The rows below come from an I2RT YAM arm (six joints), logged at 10 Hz.
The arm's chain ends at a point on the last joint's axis. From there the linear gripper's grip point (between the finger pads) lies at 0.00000 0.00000 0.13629 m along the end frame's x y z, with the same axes.
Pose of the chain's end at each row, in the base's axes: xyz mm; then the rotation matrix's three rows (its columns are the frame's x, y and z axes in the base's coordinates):
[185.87, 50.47, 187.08], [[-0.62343, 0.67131, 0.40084], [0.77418, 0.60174, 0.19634], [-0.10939, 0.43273, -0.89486]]
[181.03, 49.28, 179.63], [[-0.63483, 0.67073, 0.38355], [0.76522, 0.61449, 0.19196], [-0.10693, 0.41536, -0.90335]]
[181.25, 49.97, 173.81], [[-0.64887, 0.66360, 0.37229], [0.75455, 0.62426, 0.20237], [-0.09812, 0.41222, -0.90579]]
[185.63, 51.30, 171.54], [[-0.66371, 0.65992, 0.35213], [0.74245, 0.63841, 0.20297], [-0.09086, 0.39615, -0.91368]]
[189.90, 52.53, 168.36], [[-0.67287, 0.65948, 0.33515], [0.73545, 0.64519, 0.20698], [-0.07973, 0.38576, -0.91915]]
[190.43, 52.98, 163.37], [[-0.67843, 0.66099, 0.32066], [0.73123, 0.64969, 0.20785], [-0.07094, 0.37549, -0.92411]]
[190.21, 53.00, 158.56], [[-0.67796, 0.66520, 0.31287], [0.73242, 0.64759, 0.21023], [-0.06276, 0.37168, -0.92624]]
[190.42, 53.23, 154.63], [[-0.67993, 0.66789, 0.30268], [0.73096, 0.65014, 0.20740], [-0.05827, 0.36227, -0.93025]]
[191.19, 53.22, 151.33], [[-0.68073, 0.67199, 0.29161], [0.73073, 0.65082, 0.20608], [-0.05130, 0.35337, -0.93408]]
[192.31, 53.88, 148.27], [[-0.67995, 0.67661, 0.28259], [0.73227, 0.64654, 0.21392], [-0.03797, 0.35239, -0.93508]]
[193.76, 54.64, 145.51], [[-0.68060, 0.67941, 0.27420], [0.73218, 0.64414, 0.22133], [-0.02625, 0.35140, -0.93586]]
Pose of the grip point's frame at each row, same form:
[240.50, 77.23, 65.12], [[-0.62343, 0.67131, 0.40084], [0.77418, 0.60174, 0.19634], [-0.10939, 0.43273, -0.89486]]
[233.30, 75.44, 56.51], [[-0.63483, 0.67073, 0.38355], [0.76522, 0.61449, 0.19196], [-0.10693, 0.41536, -0.90335]]
[231.99, 77.55, 50.36], [[-0.64887, 0.66360, 0.37229], [0.75455, 0.62426, 0.20237], [-0.09812, 0.41222, -0.90579]]
[233.62, 78.96, 47.01], [[-0.66371, 0.65992, 0.35213], [0.74245, 0.63841, 0.20297], [-0.09086, 0.39615, -0.91368]]
[235.58, 80.74, 43.09], [[-0.67287, 0.65948, 0.33515], [0.73545, 0.64519, 0.20698], [-0.07973, 0.38576, -0.91915]]
[234.13, 81.31, 37.42], [[-0.67843, 0.66099, 0.32066], [0.73123, 0.64969, 0.20785], [-0.07094, 0.37549, -0.92411]]
[232.85, 81.65, 32.32], [[-0.67796, 0.66520, 0.31287], [0.73242, 0.64759, 0.21023], [-0.06276, 0.37168, -0.92624]]
[231.67, 81.50, 27.85], [[-0.67993, 0.66789, 0.30268], [0.73096, 0.65014, 0.20740], [-0.05827, 0.36227, -0.93025]]
[230.93, 81.31, 24.02], [[-0.68073, 0.67199, 0.29161], [0.73073, 0.65082, 0.20608], [-0.05130, 0.35337, -0.93408]]
[230.82, 83.04, 20.83], [[-0.67995, 0.67661, 0.28259], [0.73227, 0.64654, 0.21392], [-0.03797, 0.35239, -0.93508]]
[231.13, 84.81, 17.96], [[-0.68060, 0.67941, 0.27420], [0.73218, 0.64414, 0.22133], [-0.02625, 0.35140, -0.93586]]

